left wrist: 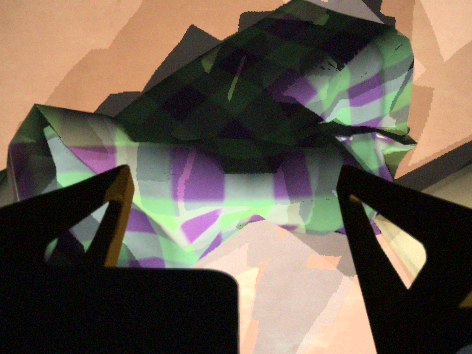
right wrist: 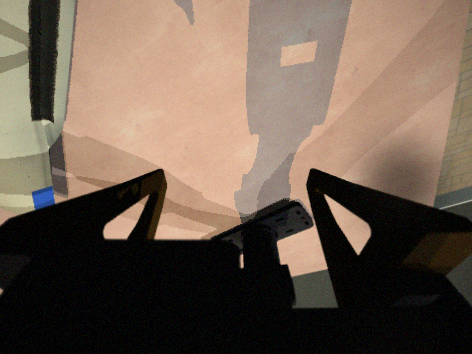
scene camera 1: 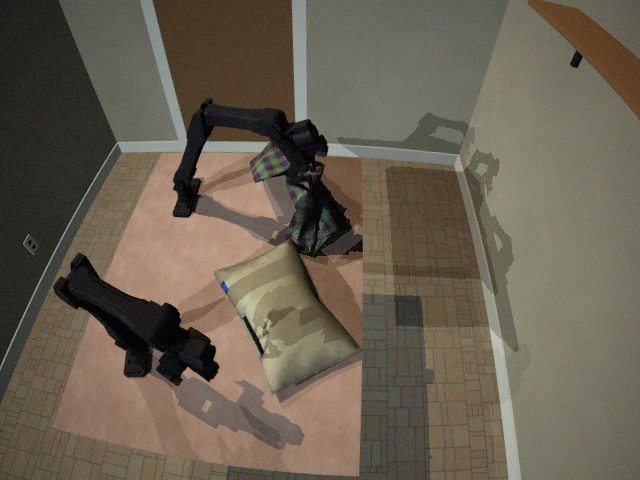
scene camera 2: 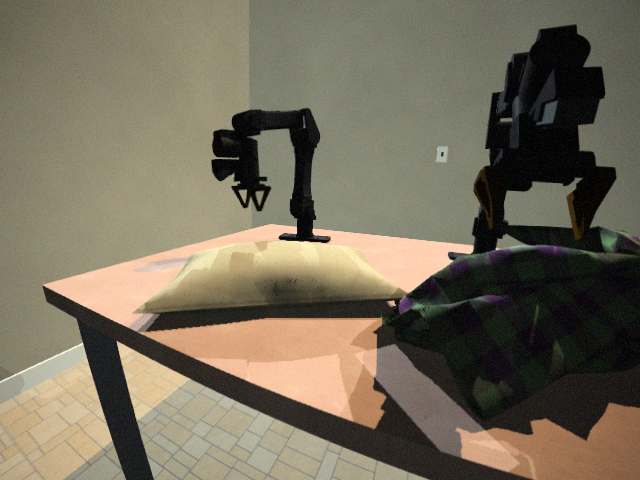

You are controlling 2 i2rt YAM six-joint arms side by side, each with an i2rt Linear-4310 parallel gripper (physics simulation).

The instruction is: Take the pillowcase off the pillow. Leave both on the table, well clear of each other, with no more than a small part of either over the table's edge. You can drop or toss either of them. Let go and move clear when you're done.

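The bare beige pillow (scene camera 1: 289,304) (scene camera 2: 268,273) (right wrist: 15,150) lies on the table, one corner at its right edge in scene camera 1. The green-purple checked pillowcase (scene camera 1: 313,227) (scene camera 2: 547,310) (left wrist: 250,187) lies off it in a crumpled strip, beyond the pillow's upper corner. Those two nearly meet; whether they touch is unclear. My left gripper (scene camera 2: 535,232) (left wrist: 235,176) is open and empty, pointing down just above the pillowcase. My right gripper (scene camera 2: 252,207) (right wrist: 236,176) is open and empty, above the table to the left of the pillow in scene camera 1.
The pink table top (scene camera 1: 232,222) (scene camera 2: 310,341) carries both arm bases. Its right edge in scene camera 1 runs close to the pillow and pillowcase. A blue tag (scene camera 1: 223,287) (right wrist: 43,198) is on the pillow's side. Walls stand behind the arms.
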